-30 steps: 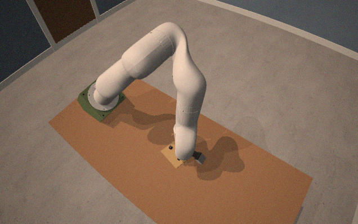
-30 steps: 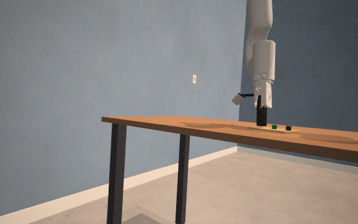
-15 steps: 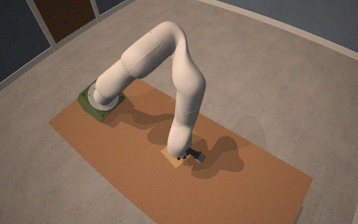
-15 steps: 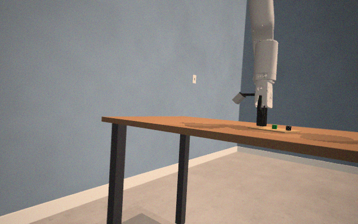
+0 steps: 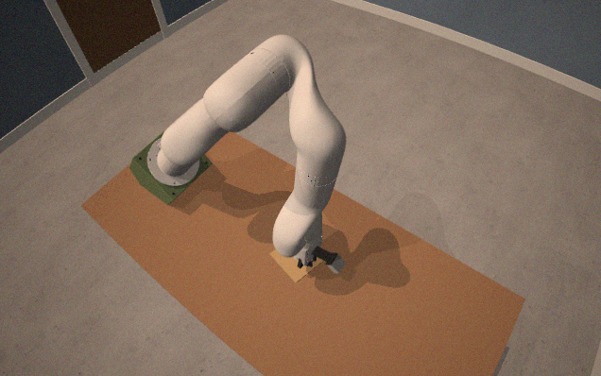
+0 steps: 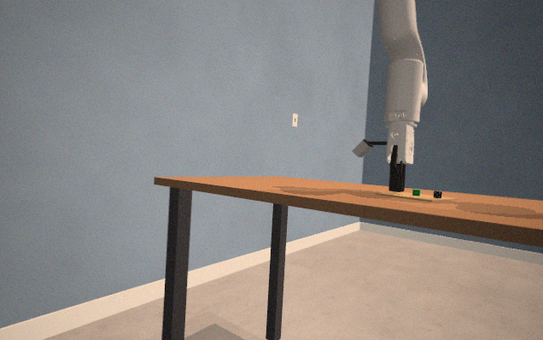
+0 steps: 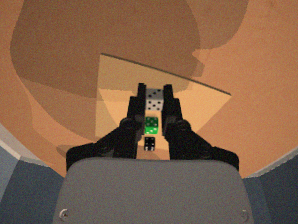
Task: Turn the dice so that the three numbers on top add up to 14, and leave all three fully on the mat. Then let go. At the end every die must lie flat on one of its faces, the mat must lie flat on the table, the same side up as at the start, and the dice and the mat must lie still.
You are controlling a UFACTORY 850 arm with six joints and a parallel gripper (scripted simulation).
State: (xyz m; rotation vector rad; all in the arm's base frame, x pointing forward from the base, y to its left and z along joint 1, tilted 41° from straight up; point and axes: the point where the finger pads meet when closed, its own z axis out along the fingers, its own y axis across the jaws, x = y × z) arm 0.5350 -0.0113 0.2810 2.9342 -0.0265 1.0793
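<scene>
Right now my hand is 1 cm above the white die. Round my hand: black die (10 cm behind, 2 cm below); green die (5 cm behind, 2 cm below); mat (5 cm behind, 3 cm below).
</scene>
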